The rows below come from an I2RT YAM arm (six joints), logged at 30 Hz.
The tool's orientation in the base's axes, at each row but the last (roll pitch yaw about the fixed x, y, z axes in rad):
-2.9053 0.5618 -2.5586
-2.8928 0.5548 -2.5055
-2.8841 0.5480 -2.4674
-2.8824 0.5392 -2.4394
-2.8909 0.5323 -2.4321
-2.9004 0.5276 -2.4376
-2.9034 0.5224 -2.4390
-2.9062 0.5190 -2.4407
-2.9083 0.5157 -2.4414
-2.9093 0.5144 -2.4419
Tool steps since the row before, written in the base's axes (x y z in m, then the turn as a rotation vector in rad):
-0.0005 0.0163 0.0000 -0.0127 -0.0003 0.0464
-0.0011 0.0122 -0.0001 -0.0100 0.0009 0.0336
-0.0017 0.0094 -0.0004 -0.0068 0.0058 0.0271
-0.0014 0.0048 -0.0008 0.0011 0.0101 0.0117
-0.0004 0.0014 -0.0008 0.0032 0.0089 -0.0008
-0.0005 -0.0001 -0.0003 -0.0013 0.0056 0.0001
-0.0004 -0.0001 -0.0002 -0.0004 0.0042 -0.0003
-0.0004 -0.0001 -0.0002 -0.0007 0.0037 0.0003
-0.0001 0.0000 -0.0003 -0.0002 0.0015 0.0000
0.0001 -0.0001 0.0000 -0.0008 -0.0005 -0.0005
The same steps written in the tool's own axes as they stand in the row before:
-0.0072 0.0146 0.0012 -0.0156 -0.0040 -0.0453
-0.0054 0.0110 0.0008 -0.0113 -0.0015 -0.0332
-0.0037 0.0088 0.0005 -0.0127 0.0024 -0.0255
-0.0013 0.0049 0.0005 -0.0123 0.0052 -0.0078
-0.0001 0.0015 0.0006 -0.0067 0.0057 0.0036
0.0005 0.0002 0.0000 -0.0023 0.0053 0.0000
0.0004 0.0002 -0.0001 -0.0019 0.0037 0.0006
0.0004 0.0002 -0.0001 -0.0018 0.0033 -0.0001
0.0002 0.0001 0.0002 -0.0007 0.0013 0.0001
0.0000 -0.0001 0.0000 0.0011 0.0001 -0.0001

